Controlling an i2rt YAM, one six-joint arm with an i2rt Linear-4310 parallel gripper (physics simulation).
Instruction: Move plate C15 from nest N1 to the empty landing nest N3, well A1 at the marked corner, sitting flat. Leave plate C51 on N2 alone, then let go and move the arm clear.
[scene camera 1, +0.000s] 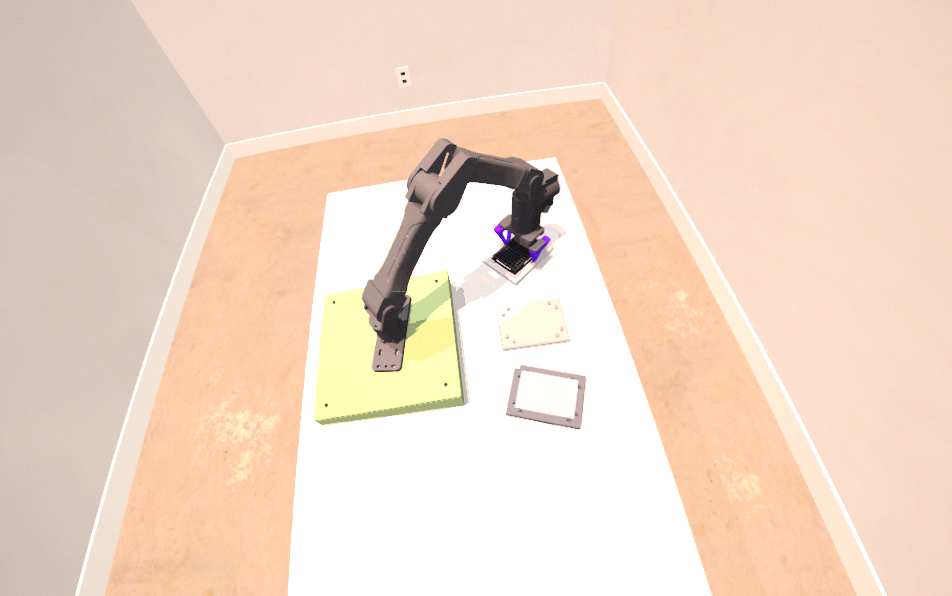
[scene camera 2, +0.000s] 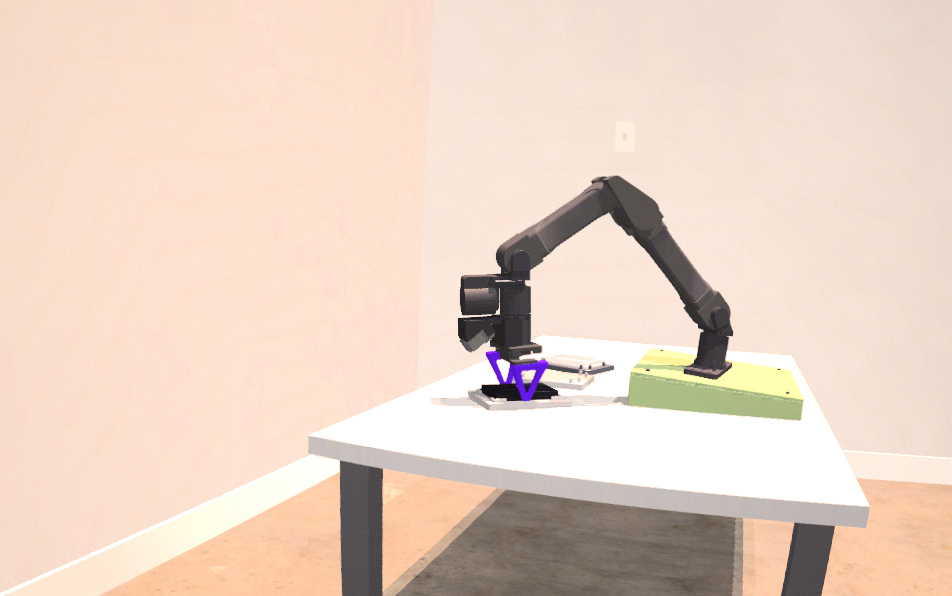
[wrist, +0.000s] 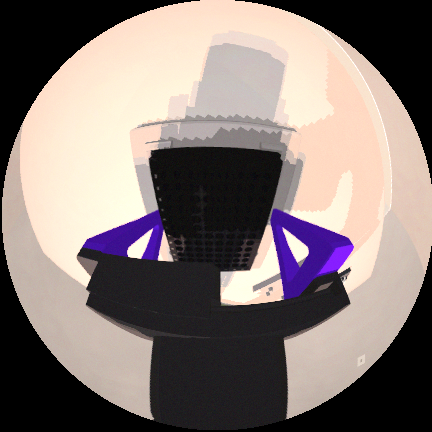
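A black well plate lies flat in a pale nest at the far end of the row. My gripper is open and points down over this plate, one purple finger at each of two opposite sides, tips low near its edges. Whether the tips touch it cannot be told. An empty cream nest is in the middle of the row. A white plate sits in a dark grey nest. Plate labels and corner marks are not readable.
The arm stands on a yellow-green base block, beside the row of nests. All stand on a white table. The arm's shadow falls between the block and the black plate's nest. Walls surround the table.
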